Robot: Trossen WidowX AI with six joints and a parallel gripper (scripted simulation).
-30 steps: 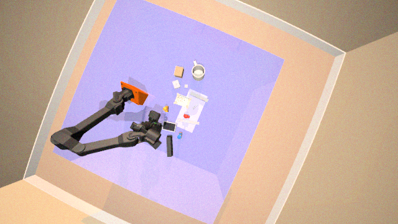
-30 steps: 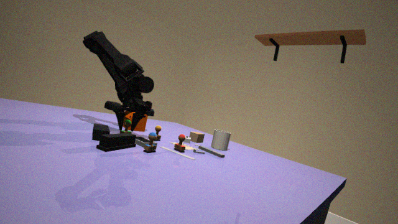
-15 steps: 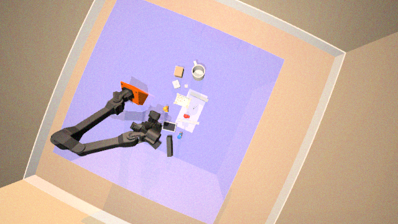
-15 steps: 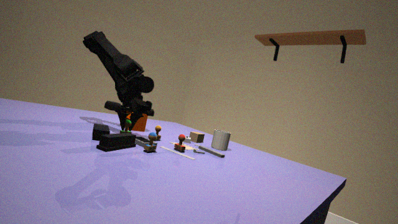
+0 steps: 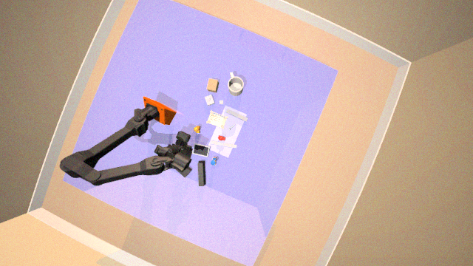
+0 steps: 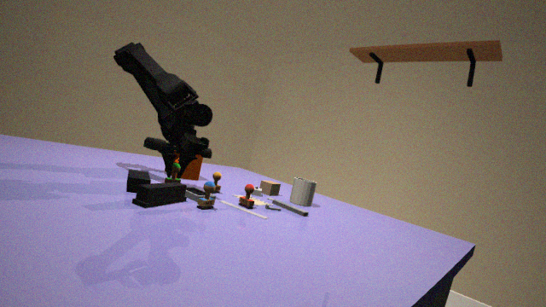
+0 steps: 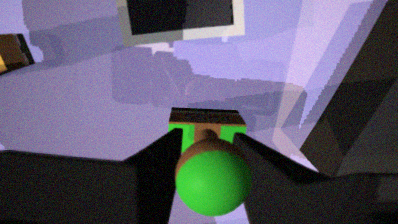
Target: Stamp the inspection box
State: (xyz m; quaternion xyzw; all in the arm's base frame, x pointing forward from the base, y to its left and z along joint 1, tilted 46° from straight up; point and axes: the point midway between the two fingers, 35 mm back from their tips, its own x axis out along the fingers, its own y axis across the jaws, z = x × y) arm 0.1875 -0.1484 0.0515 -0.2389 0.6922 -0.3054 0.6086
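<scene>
Right now the ink pad is 90 mm ahead of my gripper tip, 20 mm to the left of it and 20 mm below it. From my gripper tip the other things lie so: blue stamp 180 mm ahead, 10 mm to the right, 10 mm below; green stamp right at my gripper tip; orange-knobbed stamp 120 mm to the left, 30 mm ahead, 10 mm below.
</scene>
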